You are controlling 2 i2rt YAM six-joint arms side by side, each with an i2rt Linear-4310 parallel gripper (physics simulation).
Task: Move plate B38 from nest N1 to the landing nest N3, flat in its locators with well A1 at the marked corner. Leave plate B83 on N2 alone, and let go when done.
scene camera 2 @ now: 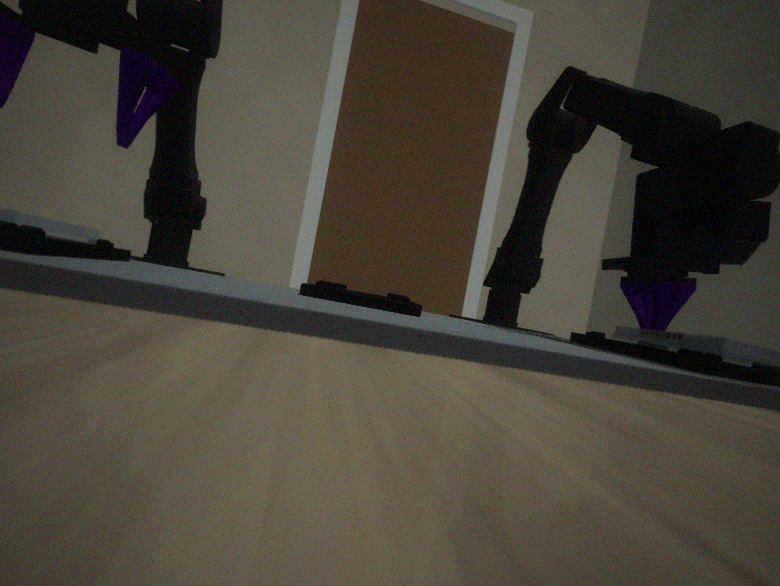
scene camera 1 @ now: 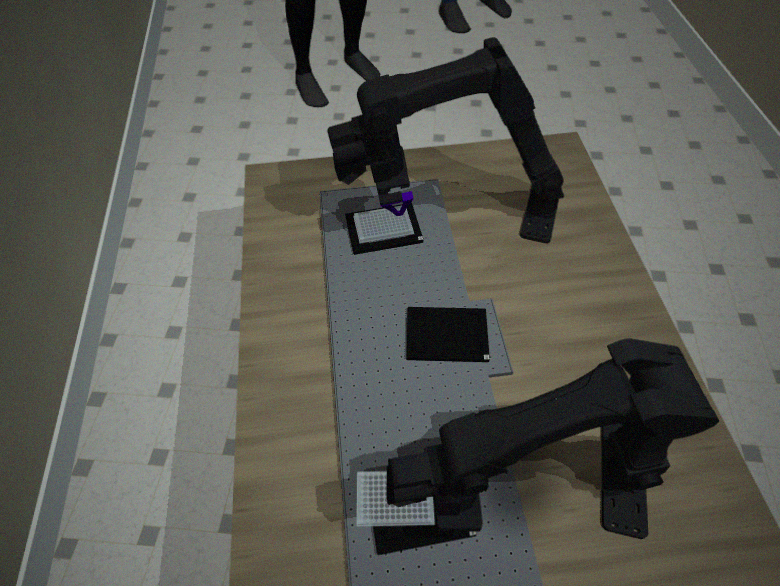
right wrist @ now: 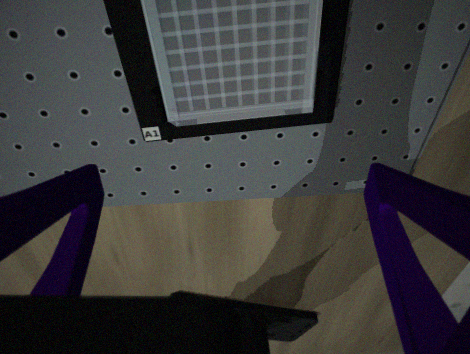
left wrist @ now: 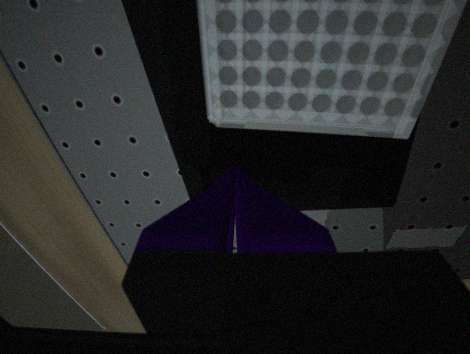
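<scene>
A white well plate (scene camera 1: 372, 497) (scene camera 2: 750, 351) (left wrist: 310, 65) lies off-centre over its black nest (scene camera 1: 416, 541) (left wrist: 280, 165), shifted toward the picture's left in scene camera 1. A second plate (scene camera 1: 381, 224) (scene camera 2: 56, 228) (right wrist: 240, 65) sits inside its black nest (scene camera 1: 372, 247) (right wrist: 330, 60), marked A1. The middle nest (scene camera 1: 447, 333) (scene camera 2: 359, 299) is empty. Names on plates and nests are unreadable. My left gripper (scene camera 2: 653, 327) (left wrist: 235, 176) is shut with nothing between its fingers, beside the off-centre plate's edge. My right gripper (scene camera 2: 63, 126) (right wrist: 234, 178) is open and empty above the second plate's near end.
A grey perforated board (scene camera 1: 372, 378) carries the three nests on a wooden table (scene camera 1: 283, 378). The left arm (scene camera 1: 535, 409) reaches over the bottom of scene camera 1 and hides part of the off-centre plate. People's legs show beyond the table's far edge.
</scene>
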